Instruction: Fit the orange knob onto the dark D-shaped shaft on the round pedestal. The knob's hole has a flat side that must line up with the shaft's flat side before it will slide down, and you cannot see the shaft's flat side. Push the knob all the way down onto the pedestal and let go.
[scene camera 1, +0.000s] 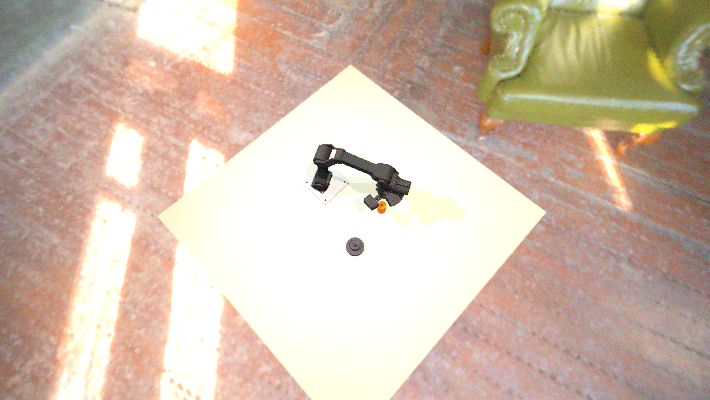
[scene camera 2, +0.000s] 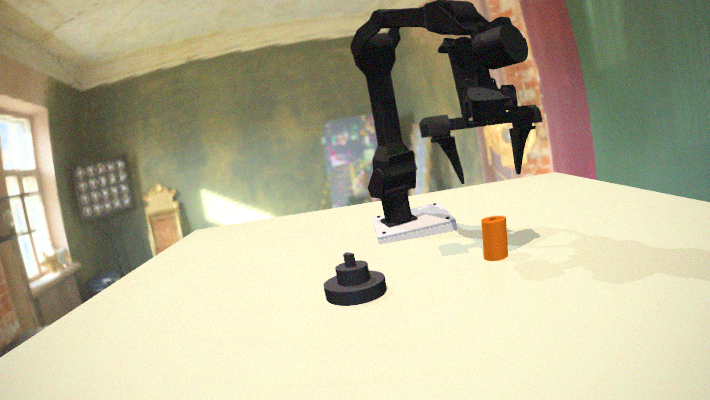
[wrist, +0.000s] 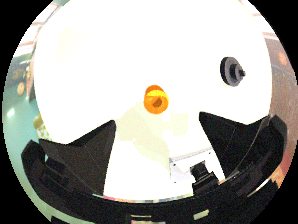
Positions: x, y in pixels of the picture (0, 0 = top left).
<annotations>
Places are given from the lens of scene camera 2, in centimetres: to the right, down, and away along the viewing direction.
my gripper (scene camera 2: 491, 178): 20, -3, 58
orange knob (scene camera 2: 494, 236): 20, 5, 57
dark pedestal (scene camera 2: 354, 284): 0, 11, 54
The marked spots on the dark pedestal and the orange knob are 22 cm apart.
</annotations>
